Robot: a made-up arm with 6 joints.
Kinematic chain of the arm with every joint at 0, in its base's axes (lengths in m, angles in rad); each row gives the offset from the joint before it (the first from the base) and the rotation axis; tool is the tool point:
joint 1: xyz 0 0 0.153 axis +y
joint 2: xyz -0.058 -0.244 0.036 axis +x
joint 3: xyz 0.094 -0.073 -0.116 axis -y
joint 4: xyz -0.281 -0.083 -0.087 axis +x
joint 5: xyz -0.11 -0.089 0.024 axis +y
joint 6: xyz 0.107 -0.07 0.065 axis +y
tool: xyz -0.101 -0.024 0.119
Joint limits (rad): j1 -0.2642..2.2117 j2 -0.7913..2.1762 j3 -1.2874..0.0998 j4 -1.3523..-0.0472 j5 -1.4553..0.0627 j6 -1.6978..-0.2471
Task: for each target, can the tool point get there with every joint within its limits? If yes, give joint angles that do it. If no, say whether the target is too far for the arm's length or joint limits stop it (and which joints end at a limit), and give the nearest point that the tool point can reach.
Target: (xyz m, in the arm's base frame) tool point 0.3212 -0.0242 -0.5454
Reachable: no: joint limits stop it (at a limit: joint 1, joint 2, joint 3, joint 6) | nearest point 0.3295 -0.1282 -0.1564 | short by 0.403 m
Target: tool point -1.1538 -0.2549 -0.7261
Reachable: no: too far | nearest point -0.4974 -0.2489 -0.2260 | short by 0.825 m
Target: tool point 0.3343 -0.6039 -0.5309
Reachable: no: joint limits stop it (at a limit: joint 1, joint 3, joint 6) | nearest point 0.0785 -0.4525 -0.2588 | short by 0.403 m
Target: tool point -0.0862 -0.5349 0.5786
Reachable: yes | joints 1.2246 -0.2633 -0.0574 -0.7955 -1.3009 -0.8543
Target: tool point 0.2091 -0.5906 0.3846
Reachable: yes | joints 1.1876 0.2945 -1.0004 -0.5223 -0.3956 -0.5812
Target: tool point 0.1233 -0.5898 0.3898
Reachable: yes | joints 1.7632 0.3903 -0.7236 -0.6380 -0.6529 -1.3792
